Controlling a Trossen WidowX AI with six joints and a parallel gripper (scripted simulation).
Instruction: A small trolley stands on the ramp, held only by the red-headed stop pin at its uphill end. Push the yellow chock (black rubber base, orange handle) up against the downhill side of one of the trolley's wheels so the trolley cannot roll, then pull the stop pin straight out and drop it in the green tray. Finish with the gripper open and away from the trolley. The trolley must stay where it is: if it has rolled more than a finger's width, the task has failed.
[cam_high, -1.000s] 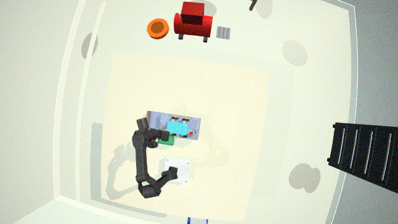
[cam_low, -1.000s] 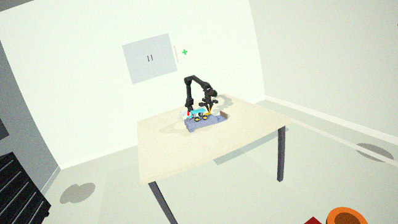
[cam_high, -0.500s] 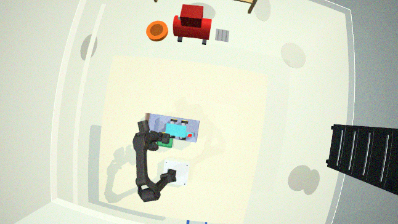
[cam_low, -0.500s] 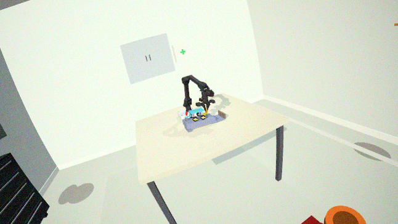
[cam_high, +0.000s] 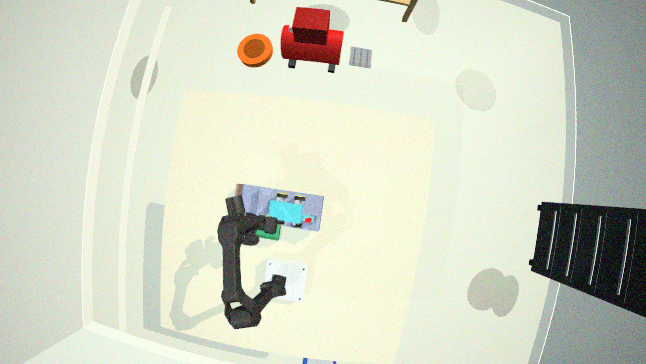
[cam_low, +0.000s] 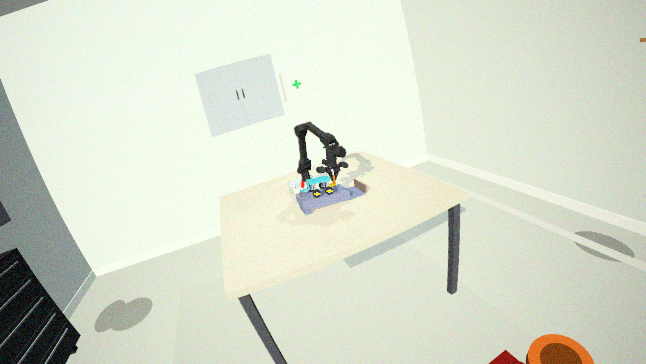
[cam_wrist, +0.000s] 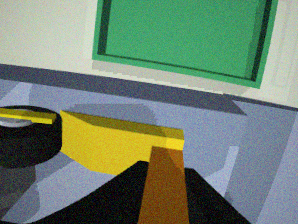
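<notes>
The yellow chock is 2 cm to the right of my gripper tip and 1 cm below it. From my gripper tip the other things lie so: lavender ramp 6 cm ahead, 10 cm to the right, 5 cm below; then cyan trolley 6 cm ahead, 11 cm to the right, 2 cm above; then green tray 7 cm behind, 1 cm to the right, 10 cm below.
</notes>
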